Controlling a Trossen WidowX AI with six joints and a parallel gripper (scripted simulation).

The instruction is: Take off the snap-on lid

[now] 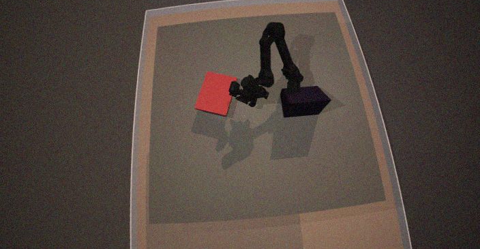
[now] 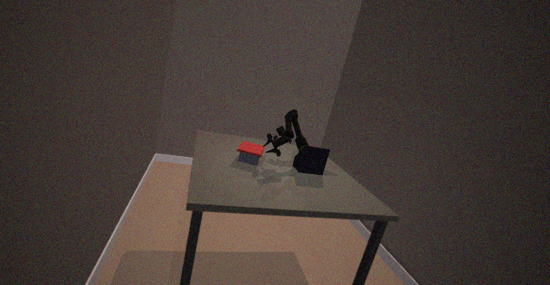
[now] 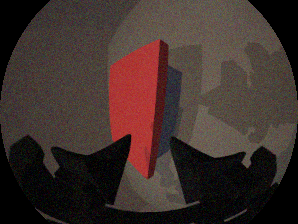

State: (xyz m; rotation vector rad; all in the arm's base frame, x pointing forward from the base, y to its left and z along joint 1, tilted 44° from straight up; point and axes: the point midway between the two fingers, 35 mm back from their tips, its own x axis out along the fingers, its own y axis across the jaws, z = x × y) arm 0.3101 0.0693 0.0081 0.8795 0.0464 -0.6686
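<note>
Right now the red lid is 90 mm ahead of my gripper tip, 30 mm to the right of it and 10 mm below it. Also, from my gripper tip: blue storage box (90 mm ahead, 60 mm below, 30 mm to the right).
</note>
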